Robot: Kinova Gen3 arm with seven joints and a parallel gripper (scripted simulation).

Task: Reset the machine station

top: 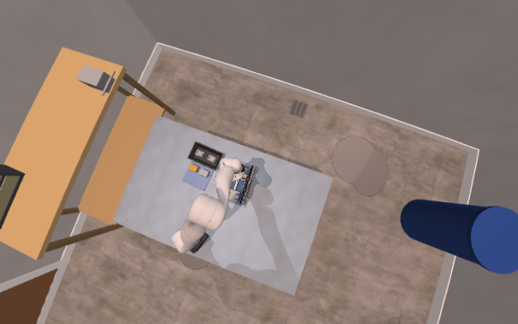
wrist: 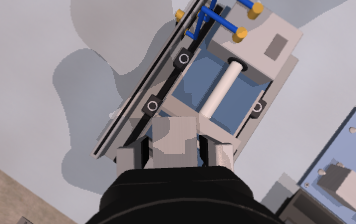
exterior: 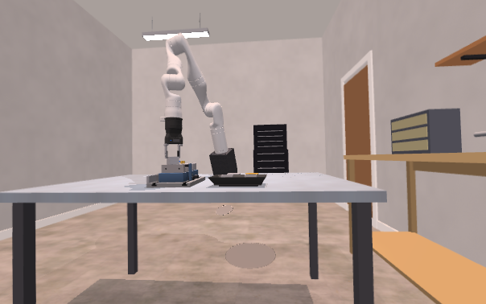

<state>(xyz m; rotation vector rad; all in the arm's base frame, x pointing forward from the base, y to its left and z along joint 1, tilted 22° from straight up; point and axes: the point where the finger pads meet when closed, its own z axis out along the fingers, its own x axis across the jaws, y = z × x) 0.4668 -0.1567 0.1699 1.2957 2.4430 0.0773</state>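
My gripper is now 100 mm above the vise, 70 mm past it and 20 mm to the right of it. Round my hand: yellow brass blank 370 mm to the left, 120 mm below, 60 mm behind.
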